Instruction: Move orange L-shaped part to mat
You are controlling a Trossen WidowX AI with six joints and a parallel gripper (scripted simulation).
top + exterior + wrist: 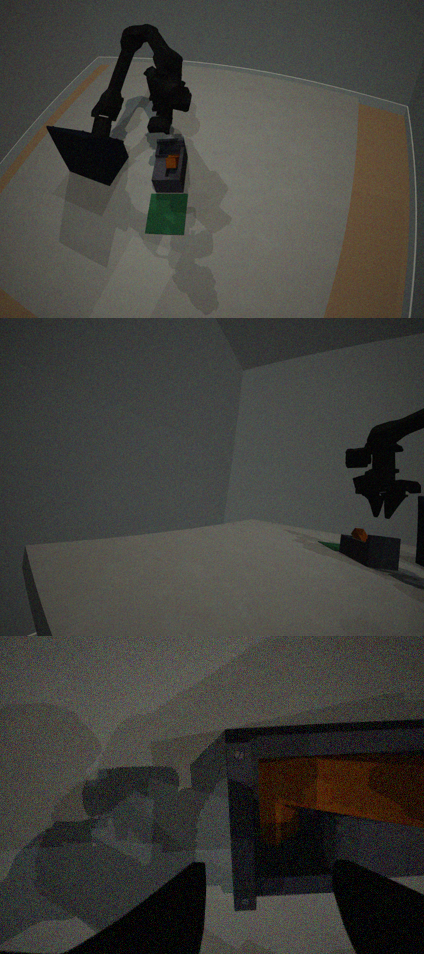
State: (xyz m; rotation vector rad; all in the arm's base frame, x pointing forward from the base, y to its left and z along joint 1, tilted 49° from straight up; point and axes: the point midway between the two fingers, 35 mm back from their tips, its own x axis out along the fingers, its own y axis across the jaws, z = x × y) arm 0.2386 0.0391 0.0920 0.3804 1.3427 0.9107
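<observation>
Now: the orange L-shaped part 100 mm below my gripper tip, 40 mm to the right of it and 10 mm ahead of it. Also, from my gripper tip: green mat 210 mm to the right, 160 mm below, 70 mm ahead.
</observation>
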